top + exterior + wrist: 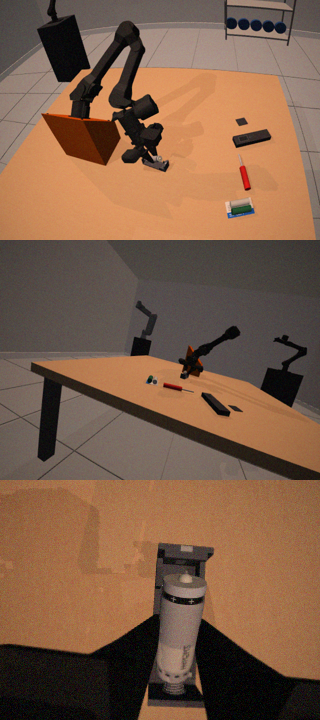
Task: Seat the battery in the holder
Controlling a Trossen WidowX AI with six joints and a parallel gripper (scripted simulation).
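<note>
My gripper tip is 10 mm below the battery. Round my gripper tip: red screwdriver (320 mm ahead, 20 mm to the left, 10 mm below); dark battery cover (300 mm ahead, 270 mm to the left, 20 mm below); black remote (350 mm ahead, 180 mm to the left, 10 mm below).
</note>
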